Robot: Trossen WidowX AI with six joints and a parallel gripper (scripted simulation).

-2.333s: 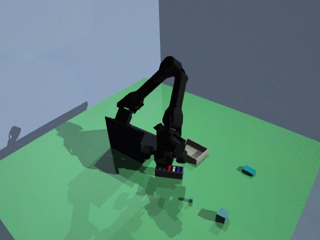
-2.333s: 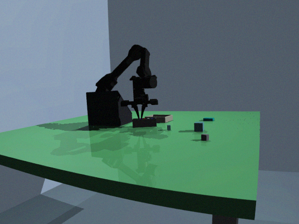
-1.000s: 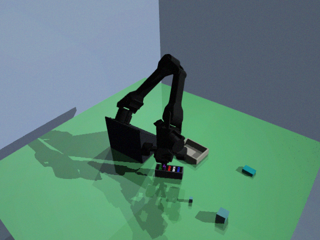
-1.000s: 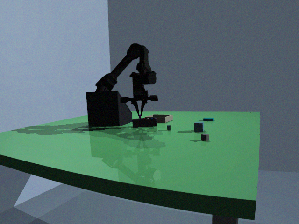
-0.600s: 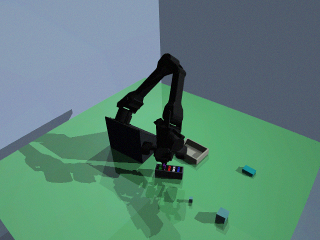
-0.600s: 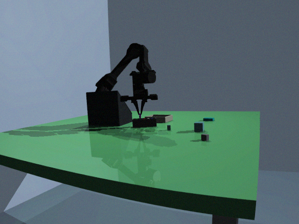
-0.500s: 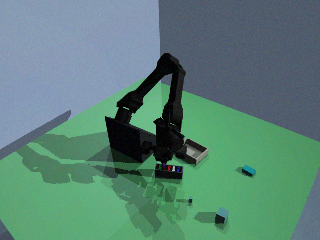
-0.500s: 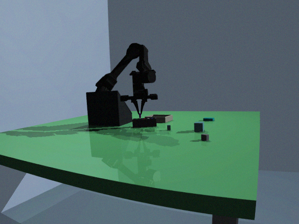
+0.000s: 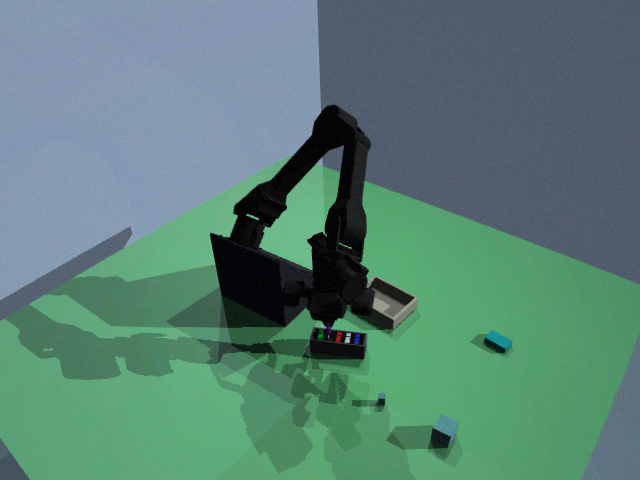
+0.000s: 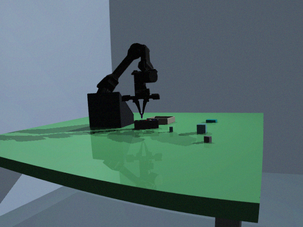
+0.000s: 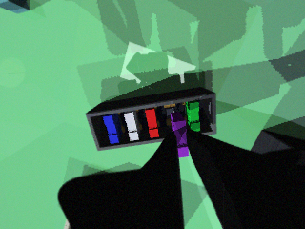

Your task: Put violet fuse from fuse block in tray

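Now: the green fuse 2 cm behind my gripper tip, 1 cm to the right of it and 5 cm below it. Round my gripper tip: red fuse (2 cm ahead, 1 cm to the left, 5 cm below); then small grey-blue block (17 cm ahead, 8 cm to the right, 6 cm below); then violet fuse (1 cm below).
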